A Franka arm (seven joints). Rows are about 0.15 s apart.
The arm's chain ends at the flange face. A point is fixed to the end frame.
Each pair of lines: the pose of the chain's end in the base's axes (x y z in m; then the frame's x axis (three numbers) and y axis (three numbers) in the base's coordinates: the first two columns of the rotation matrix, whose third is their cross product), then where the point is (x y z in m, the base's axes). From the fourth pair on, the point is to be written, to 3 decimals.
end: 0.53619, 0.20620, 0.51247, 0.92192, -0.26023, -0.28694, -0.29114, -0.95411, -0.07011
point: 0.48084 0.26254 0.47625
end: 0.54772, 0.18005, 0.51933, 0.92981, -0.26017, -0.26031, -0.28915, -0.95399, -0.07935
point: 0.49345 0.23643 0.48157
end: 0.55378, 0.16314, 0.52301, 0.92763, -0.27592, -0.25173, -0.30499, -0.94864, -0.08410
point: 0.50088 0.22053 0.48483
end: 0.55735, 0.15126, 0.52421, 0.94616, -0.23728, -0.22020, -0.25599, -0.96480, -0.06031
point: 0.503 0.205 0.483
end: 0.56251, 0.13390, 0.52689, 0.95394, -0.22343, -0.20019, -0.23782, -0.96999, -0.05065
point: 0.508 0.186 0.484
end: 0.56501, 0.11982, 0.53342, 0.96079, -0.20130, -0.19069, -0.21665, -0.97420, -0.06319
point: 0.510 0.171 0.490
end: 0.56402, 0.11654, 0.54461, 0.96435, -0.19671, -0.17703, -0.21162, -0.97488, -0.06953
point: 0.509 0.168 0.501
